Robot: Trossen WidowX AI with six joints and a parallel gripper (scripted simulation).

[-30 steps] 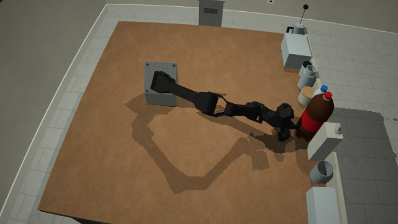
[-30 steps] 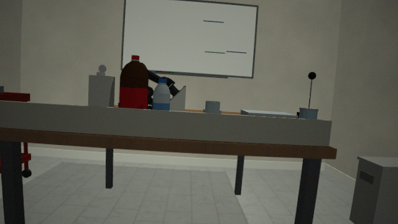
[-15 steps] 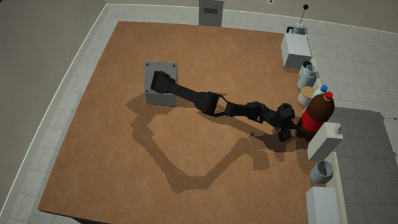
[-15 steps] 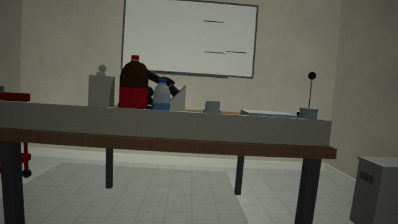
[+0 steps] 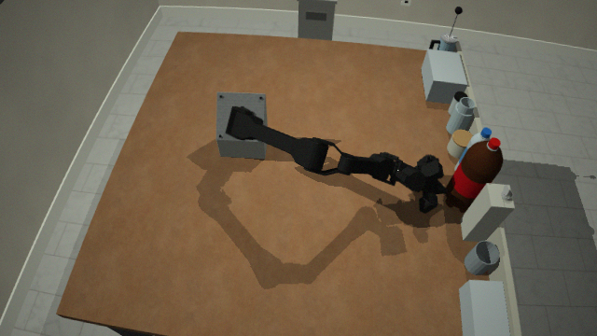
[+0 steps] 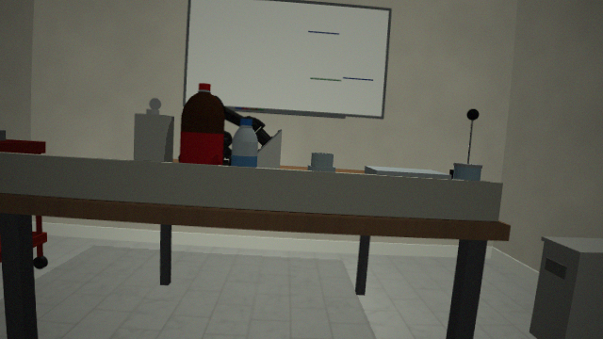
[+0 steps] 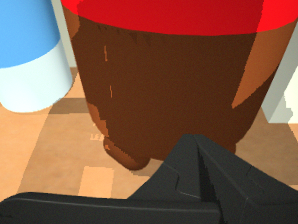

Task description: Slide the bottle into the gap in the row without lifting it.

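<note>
Now: hand 9 cm short of the cola bottle, 1 cm to the right of it and 9 cm below it. The rest, counted from my hand: grey cup 13 cm ahead, 21 cm to the right, 4 cm below; blue-capped water bottle 11 cm ahead, 13 cm to the left, 5 cm above; cork-lidded jar 10 cm ahead, 22 cm to the left, 3 cm below.
</note>
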